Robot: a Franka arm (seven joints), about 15 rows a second.
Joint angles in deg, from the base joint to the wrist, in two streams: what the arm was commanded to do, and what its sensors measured. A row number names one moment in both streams.
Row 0, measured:
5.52 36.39 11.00 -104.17 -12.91 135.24 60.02
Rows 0 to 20, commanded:
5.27 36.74 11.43 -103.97 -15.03 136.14 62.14
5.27 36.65 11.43 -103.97 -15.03 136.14 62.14
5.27 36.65 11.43 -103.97 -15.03 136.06 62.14
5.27 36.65 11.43 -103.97 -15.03 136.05 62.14
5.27 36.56 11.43 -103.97 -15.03 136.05 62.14
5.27 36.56 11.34 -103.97 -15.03 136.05 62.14
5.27 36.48 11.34 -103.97 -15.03 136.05 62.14
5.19 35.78 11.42 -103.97 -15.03 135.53 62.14
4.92 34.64 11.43 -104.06 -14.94 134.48 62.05
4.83 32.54 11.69 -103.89 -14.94 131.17 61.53
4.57 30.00 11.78 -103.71 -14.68 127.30 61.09
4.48 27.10 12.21 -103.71 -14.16 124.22 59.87
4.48 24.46 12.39 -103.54 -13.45 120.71 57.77
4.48 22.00 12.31 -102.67 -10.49 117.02 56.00
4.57 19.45 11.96 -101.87 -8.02 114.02 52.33
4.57 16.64 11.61 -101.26 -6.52 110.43 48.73
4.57 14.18 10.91 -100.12 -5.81 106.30 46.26
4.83 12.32 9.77 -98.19 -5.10 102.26 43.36
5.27 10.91 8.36 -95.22 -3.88 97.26 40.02
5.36 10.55 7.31 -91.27 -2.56 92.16 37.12
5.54 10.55 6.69 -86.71 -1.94 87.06 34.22
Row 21, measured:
5.03 10.83 8.65 -94.47 -4.43 95.47 40.50
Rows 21 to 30, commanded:
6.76 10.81 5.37 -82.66 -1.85 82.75 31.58
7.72 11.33 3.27 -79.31 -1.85 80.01 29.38
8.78 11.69 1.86 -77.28 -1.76 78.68 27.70
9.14 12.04 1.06 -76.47 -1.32 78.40 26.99
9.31 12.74 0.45 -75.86 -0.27 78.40 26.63
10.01 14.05 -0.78 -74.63 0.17 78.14 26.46
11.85 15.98 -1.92 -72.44 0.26 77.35 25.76
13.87 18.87 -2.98 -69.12 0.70 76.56 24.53
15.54 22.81 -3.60 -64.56 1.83 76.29 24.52
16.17 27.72 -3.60 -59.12 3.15 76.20 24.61
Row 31, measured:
12.81 16.94 -1.67 -73.36 0.34 79.65 25.87
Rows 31 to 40, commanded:
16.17 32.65 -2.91 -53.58 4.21 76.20 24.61
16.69 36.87 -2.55 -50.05 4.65 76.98 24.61
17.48 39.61 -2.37 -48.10 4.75 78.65 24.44
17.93 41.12 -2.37 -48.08 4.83 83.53 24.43
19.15 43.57 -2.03 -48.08 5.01 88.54 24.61
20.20 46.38 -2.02 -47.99 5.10 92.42 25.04
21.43 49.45 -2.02 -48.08 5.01 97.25 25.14
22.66 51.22 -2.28 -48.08 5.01 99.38 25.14
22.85 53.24 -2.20 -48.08 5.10 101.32 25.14
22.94 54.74 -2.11 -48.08 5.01 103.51 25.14
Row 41, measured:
22.34 50.54 -1.45 -52.59 3.67 101.68 25.85
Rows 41 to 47, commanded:
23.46 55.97 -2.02 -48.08 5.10 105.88 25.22
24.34 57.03 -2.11 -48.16 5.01 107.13 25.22
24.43 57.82 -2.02 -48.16 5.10 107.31 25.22
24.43 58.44 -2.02 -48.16 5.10 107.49 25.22
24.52 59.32 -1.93 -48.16 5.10 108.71 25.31
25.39 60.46 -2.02 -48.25 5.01 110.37 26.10
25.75 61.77 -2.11 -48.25 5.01 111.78 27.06
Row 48, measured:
24.49 58.64 -1.43 -51.37 3.68 110.01 25.97
